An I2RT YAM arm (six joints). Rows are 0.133 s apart.
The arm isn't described. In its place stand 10 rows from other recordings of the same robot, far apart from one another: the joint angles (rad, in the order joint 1, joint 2, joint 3, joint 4, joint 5, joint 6), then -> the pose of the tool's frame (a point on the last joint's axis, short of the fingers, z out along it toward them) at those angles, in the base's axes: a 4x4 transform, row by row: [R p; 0 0 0 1], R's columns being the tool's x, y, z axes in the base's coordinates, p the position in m.
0.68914, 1.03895, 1.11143, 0.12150, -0.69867, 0.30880 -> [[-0.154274 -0.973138 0.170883 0.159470], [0.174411 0.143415 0.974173 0.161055], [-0.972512 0.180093 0.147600 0.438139], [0 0 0 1]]
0.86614, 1.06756, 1.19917, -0.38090, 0.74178, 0.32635 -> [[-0.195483 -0.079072 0.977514 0.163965], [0.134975 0.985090 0.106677 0.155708], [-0.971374 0.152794 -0.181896 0.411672], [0 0 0 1]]
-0.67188, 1.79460, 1.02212, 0.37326, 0.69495, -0.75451 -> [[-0.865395 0.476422 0.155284 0.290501], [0.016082 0.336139 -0.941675 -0.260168], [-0.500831 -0.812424 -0.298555 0.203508], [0 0 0 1]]
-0.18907, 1.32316, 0.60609, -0.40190, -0.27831, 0.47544 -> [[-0.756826 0.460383 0.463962 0.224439], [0.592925 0.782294 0.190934 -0.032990], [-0.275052 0.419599 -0.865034 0.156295], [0 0 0 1]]
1.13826, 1.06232, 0.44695, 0.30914, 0.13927, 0.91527 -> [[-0.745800 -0.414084 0.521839 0.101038], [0.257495 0.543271 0.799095 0.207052], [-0.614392 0.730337 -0.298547 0.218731], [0 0 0 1]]
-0.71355, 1.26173, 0.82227, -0.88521, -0.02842, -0.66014 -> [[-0.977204 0.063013 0.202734 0.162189], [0.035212 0.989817 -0.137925 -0.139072], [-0.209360 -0.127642 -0.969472 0.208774], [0 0 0 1]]
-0.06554, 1.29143, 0.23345, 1.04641, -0.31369, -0.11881 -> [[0.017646 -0.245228 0.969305 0.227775], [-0.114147 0.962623 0.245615 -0.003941], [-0.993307 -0.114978 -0.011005 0.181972], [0 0 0 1]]
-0.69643, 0.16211, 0.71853, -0.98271, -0.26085, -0.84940 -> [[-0.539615 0.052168 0.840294 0.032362], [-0.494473 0.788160 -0.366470 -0.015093], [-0.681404 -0.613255 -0.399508 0.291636], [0 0 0 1]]
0.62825, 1.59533, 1.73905, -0.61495, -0.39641, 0.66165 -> [[-0.793916 -0.421676 0.438049 0.279582], [0.123804 0.593240 0.795449 0.220089], [-0.595289 0.685752 -0.418778 0.423390], [0 0 0 1]]
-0.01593, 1.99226, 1.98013, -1.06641, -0.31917, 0.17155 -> [[-0.890953 0.019224 0.453688 0.424783], [0.176303 0.935371 0.306591 0.004405], [-0.418473 0.353144 -0.836761 0.316420], [0 0 0 1]]
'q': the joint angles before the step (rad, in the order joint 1, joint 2, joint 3, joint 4, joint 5, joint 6). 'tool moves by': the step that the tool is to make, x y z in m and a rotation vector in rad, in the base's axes. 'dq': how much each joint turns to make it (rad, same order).
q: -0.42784 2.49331 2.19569 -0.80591 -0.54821 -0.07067
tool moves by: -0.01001 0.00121 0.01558 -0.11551 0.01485 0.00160
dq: 0.00005 -0.06679 -0.05452 -0.00608 0.09850 -0.05897
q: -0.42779 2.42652 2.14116 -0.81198 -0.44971 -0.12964
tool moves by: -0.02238 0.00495 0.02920 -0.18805 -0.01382 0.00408
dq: -0.00011 -0.15298 -0.15487 0.05954 0.14298 -0.08951
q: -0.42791 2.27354 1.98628 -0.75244 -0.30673 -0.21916
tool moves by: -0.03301 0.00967 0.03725 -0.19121 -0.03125 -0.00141
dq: -0.00045 -0.19698 -0.18275 0.07267 0.13568 -0.08910
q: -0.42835 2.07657 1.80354 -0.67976 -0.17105 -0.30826
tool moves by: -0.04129 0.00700 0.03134 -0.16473 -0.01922 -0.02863
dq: -0.01548 -0.19695 -0.17357 0.05529 0.11984 -0.07623
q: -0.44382 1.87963 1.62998 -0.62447 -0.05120 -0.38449
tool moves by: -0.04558 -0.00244 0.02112 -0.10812 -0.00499 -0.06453
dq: -0.04936 -0.17079 -0.14169 0.02365 0.08071 -0.05090
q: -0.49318 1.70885 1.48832 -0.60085 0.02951 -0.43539
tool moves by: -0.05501 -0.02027 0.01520 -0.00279 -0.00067 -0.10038
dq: -0.12861 -0.13525 -0.08559 -0.04716 -0.01778 -0.02202
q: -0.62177 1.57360 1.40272 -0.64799 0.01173 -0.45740
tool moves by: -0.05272 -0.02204 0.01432 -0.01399 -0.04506 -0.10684
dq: -0.15746 -0.10793 -0.05833 -0.00644 -0.04846 -0.02337
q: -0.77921 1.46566 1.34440 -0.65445 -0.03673 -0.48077
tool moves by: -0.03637 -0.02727 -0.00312 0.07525 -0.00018 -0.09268
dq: -0.15062 0.00399 0.00786 -0.06108 -0.07581 -0.00735
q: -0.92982 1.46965 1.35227 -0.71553 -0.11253 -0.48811
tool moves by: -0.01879 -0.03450 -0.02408 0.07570 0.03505 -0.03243
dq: -0.11305 0.09113 0.01409 -0.01328 -0.06109 -0.05451
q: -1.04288 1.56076 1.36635 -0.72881 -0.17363 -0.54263
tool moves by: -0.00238 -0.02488 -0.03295 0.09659 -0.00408 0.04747
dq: -0.05048 0.11136 0.00655 0.01018 -0.09666 -0.05377
